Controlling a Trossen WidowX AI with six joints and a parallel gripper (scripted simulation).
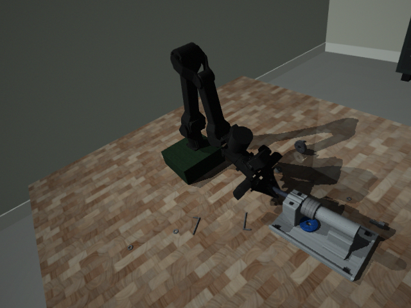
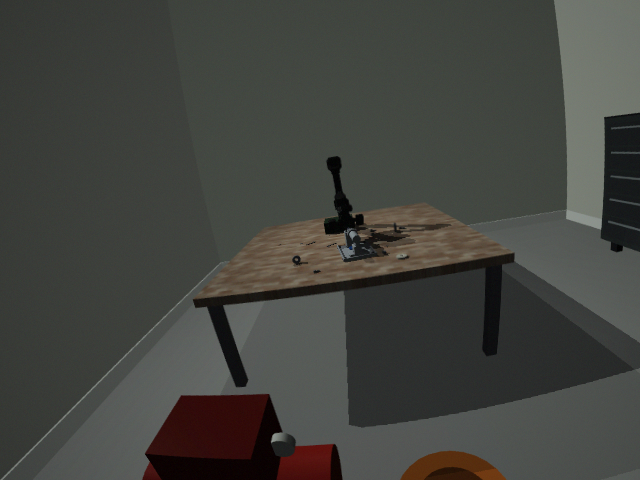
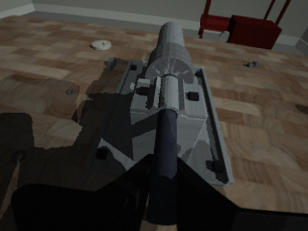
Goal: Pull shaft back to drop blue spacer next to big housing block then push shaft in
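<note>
The blue spacer ring is 9 cm ahead of my gripper tip, 1 cm to the left of it and 5 cm below it. From my gripper tip the other things lie so: grey disc: 12 cm behind, 26 cm to the left, 4 cm below; then dark shaft: 4 cm ahead, 2 cm above; then white disc: 30 cm ahead, 20 cm to the left, 6 cm below.
</note>
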